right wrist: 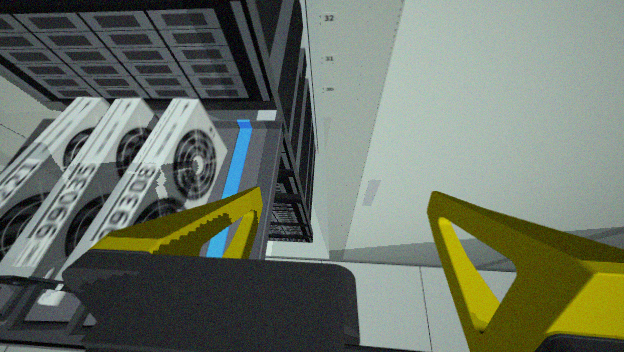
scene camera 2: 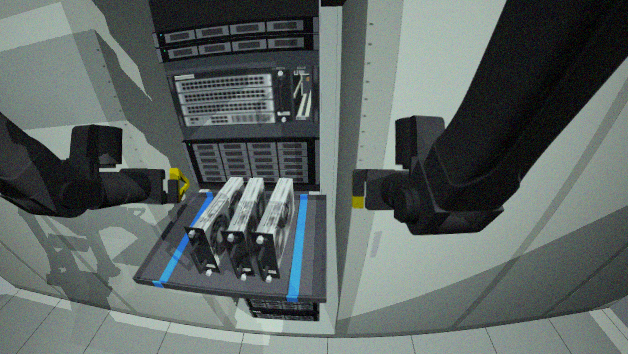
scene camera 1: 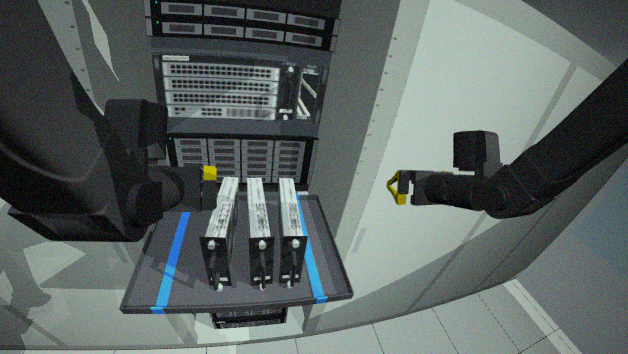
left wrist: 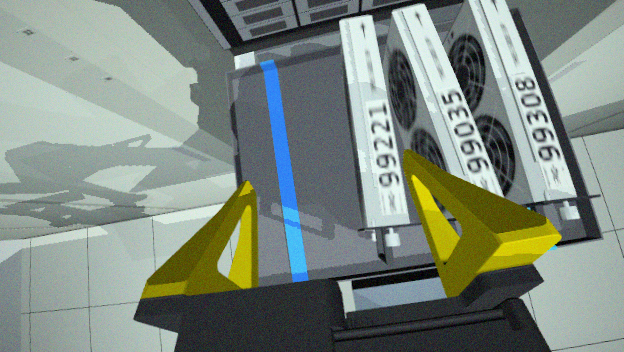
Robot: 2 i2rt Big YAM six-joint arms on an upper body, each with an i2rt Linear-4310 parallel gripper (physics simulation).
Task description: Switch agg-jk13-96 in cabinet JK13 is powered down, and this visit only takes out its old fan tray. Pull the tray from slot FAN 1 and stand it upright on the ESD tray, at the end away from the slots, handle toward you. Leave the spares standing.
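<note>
The switch (scene camera 1: 220,90) (scene camera 2: 227,100) sits in the cabinet. At its right, a dark-faced fan tray (scene camera 1: 287,92) (scene camera 2: 283,95) with white screws fills one slot; the bay (scene camera 1: 307,95) (scene camera 2: 303,97) beside it looks open, with pale strips inside. The slot labels are too small to read. Three spares stand upright on the ESD tray (scene camera 1: 330,280) (scene camera 2: 150,272): 99221 (left wrist: 377,150), 99035 (left wrist: 445,95) and 99308 (left wrist: 530,110) (right wrist: 150,170). My left gripper (scene camera 1: 211,187) (scene camera 2: 178,185) (left wrist: 325,172) is open and empty, left of the spares. My right gripper (scene camera 1: 395,187) (scene camera 2: 358,190) (right wrist: 342,198) is open and empty, right of the ESD tray.
Blue tape strips (scene camera 1: 172,260) (scene camera 2: 297,250) cross the ESD tray on either side of the spares. A drive unit (scene camera 1: 240,155) (scene camera 2: 250,160) sits below the switch, and rack units (scene camera 1: 245,22) (scene camera 2: 235,37) sit above it. A pale panel (scene camera 1: 450,90) stands at the right.
</note>
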